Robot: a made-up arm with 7 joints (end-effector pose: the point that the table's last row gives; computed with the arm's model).
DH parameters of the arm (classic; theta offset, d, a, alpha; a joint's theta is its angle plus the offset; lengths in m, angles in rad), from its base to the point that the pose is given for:
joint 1: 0 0.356 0 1.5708
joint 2: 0 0.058 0 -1.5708
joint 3: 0 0.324 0.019 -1.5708
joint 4: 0 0.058 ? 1.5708
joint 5: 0 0.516 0 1.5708
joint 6: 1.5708 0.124 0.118 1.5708
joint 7: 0 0.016 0 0
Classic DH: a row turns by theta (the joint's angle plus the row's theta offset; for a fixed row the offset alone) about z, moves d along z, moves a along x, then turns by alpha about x.
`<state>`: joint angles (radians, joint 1 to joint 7).
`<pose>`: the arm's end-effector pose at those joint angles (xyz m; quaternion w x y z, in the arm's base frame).
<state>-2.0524 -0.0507 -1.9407 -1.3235 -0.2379 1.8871 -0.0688</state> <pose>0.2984 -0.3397 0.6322 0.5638 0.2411 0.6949 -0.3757</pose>
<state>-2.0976 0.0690 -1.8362 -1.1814 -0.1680 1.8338 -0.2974</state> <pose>0.3491 -0.2772 0.7272 0.5926 0.0994 0.6443 -0.4730</pose>
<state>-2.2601 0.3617 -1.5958 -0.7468 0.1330 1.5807 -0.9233</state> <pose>0.4735 -0.0170 0.9201 0.6233 -0.1812 0.3526 -0.6740</pose>
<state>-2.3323 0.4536 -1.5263 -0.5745 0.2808 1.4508 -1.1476</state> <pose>0.5040 0.0959 0.9629 0.6276 -0.2199 0.2146 -0.7153</pose>
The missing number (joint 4, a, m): -0.023
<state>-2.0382 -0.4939 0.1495 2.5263 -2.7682 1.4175 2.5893</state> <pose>0.1030 -0.2401 0.0987 0.1120 0.6388 -0.7576 0.0736</pose>
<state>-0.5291 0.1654 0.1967 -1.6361 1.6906 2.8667 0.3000</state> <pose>-0.4458 0.1336 0.6891 0.7349 0.5609 -0.3803 -0.0256</pose>
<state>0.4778 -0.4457 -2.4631 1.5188 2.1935 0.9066 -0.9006</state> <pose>-0.0413 -0.5843 0.7560 0.2219 0.3049 -0.4068 0.8320</pose>
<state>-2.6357 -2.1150 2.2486 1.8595 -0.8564 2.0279 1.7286</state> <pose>-0.2965 -0.5270 0.4908 0.6570 0.3169 0.2031 -0.6532</pose>
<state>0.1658 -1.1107 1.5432 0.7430 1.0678 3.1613 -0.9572</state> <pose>0.4606 0.3688 0.5853 0.1344 -0.6982 0.5754 -0.4042</pose>
